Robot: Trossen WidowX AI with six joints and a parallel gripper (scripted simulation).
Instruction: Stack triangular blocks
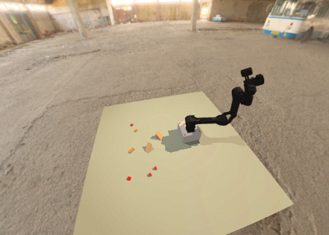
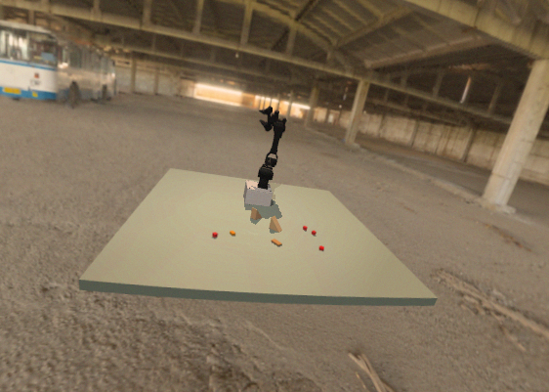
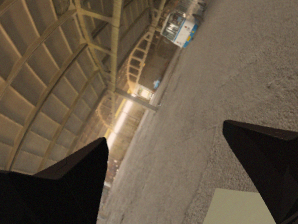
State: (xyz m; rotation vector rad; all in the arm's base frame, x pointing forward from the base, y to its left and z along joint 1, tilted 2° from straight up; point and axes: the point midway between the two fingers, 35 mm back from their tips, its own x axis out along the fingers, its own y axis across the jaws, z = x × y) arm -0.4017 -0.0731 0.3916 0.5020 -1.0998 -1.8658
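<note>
My gripper tip is now 91 cm short of the flat brown piece, 50 cm above it and 16 cm to the right of it. Round my gripper tip: orange piece: 89 cm ahead, 50 cm below, 5 cm to the right.
</note>
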